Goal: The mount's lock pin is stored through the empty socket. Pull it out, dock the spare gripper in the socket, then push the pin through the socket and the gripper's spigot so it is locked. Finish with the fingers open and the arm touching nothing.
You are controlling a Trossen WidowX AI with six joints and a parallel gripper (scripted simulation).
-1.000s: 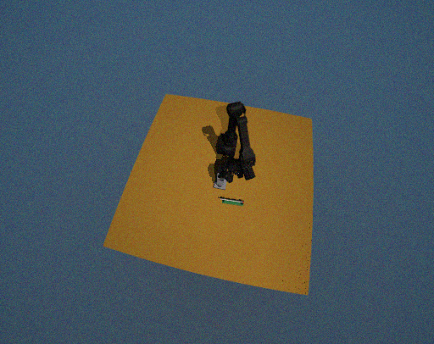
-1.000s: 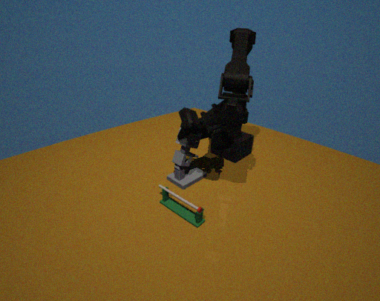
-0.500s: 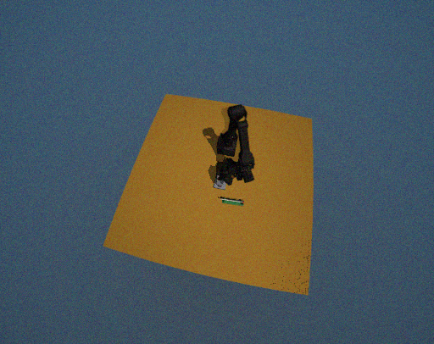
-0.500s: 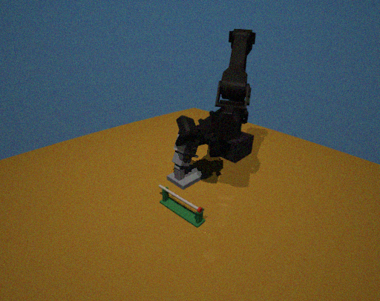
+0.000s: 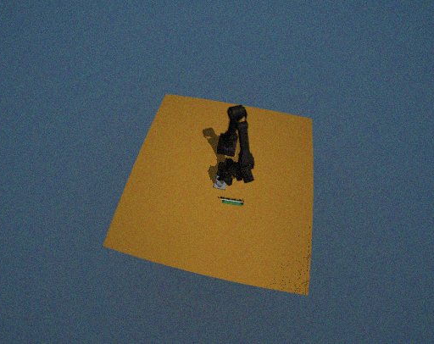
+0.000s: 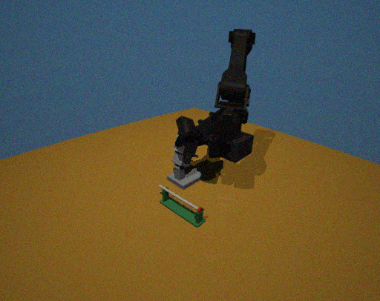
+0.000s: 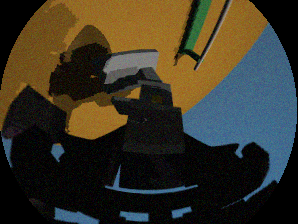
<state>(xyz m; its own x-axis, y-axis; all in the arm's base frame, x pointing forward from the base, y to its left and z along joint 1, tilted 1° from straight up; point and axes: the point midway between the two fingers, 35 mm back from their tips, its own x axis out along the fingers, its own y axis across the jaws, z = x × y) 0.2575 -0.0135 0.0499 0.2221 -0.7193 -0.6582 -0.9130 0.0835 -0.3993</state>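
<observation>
The spare gripper is 10 mm to the left of my gripper tip and 10 mm above it. Round my gripper tip: grey mount 20 mm to the left, 60 mm below; green mount 130 mm ahead, 110 mm to the left, 90 mm below.
</observation>
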